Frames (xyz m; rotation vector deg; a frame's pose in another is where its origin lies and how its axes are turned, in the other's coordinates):
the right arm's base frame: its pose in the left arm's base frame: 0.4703 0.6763 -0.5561 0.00 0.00 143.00
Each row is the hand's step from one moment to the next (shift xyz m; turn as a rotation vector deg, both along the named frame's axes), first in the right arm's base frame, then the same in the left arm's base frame.
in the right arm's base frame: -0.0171 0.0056 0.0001 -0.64 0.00 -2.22
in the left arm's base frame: 0.0103 -0.0148 0.0001 0.51 -0.39 -2.22
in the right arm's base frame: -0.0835 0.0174 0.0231 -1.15 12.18 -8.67
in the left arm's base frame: 0.0562 -0.0641 0.0231 -6.41 -10.42 -8.67
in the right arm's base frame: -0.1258 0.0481 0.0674 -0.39 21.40 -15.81
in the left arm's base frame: 0.0715 -0.1141 0.0674 -12.57 -17.33 -15.81
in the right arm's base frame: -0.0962 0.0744 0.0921 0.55 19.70 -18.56
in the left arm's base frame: 0.0321 -0.1173 0.0921 -12.30 -15.40 -18.56
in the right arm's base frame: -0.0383 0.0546 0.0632 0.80 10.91 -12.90
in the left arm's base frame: -0.0023 -0.0667 0.0632 -7.20 -8.23 -12.90
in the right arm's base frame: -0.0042 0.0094 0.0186 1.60 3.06 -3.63
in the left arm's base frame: -0.0023 -0.0100 0.0186 -3.12 -1.48 -3.63
